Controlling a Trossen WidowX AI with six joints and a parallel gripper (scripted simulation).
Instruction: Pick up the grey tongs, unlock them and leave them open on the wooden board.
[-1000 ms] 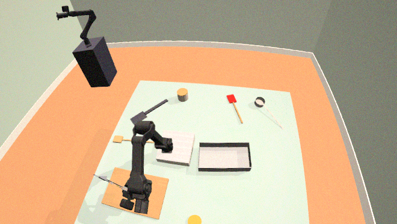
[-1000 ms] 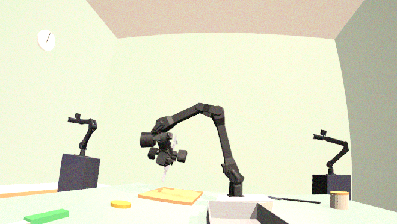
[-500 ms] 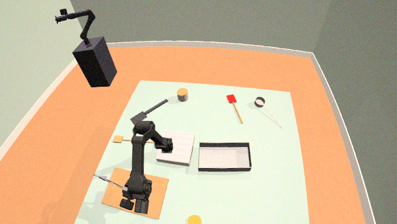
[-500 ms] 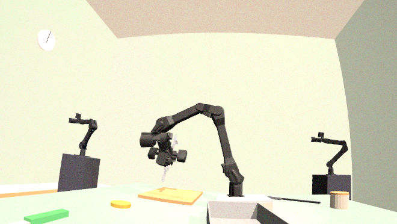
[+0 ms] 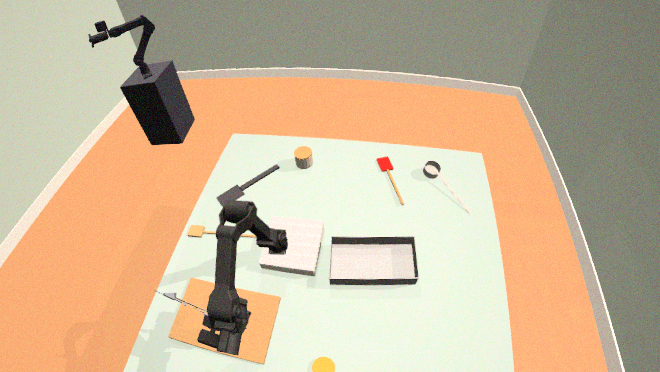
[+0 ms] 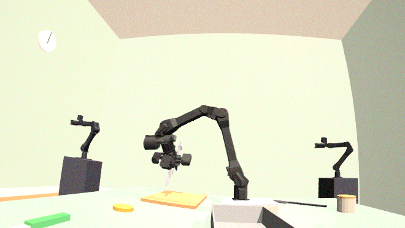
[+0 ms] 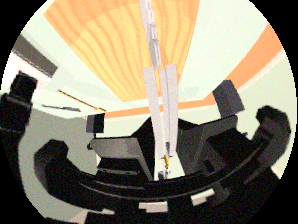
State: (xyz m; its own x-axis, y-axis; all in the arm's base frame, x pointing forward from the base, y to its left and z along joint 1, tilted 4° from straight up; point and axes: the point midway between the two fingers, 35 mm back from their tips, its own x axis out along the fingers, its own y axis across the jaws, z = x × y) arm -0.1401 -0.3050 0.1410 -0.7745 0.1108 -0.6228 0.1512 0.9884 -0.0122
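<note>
The wooden board is 3 cm to the left of my gripper tip and 14 cm below it. Also, from my gripper tip: roasting tin: 51 cm ahead, 26 cm to the left, 12 cm below; then yellow disc: 36 cm ahead, 11 cm to the right, 14 cm below; then black spatula: 4 cm behind, 63 cm to the left, 14 cm below.
</note>
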